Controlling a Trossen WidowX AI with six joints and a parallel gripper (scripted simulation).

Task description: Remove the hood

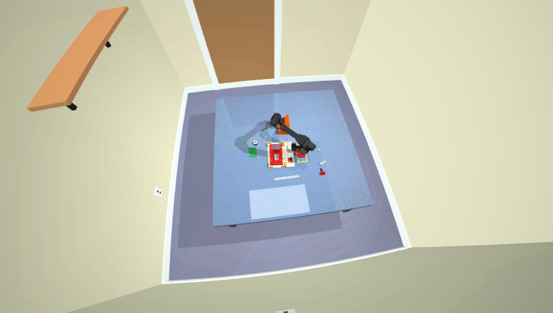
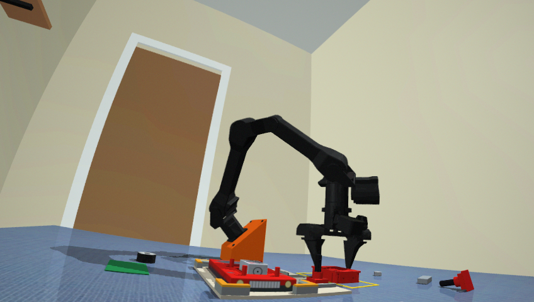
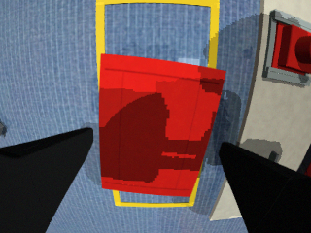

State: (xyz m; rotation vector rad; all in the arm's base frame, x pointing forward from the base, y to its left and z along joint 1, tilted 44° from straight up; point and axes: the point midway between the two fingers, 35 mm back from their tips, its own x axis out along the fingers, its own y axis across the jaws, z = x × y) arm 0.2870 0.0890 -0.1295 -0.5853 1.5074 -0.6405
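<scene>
Right now the red hood is 1 cm below my gripper tip. Round my gripper tip: black wheel (11 cm behind, 41 cm to the right, 1 cm below); then green pad (2 cm behind, 43 cm to the right, 2 cm below).
</scene>
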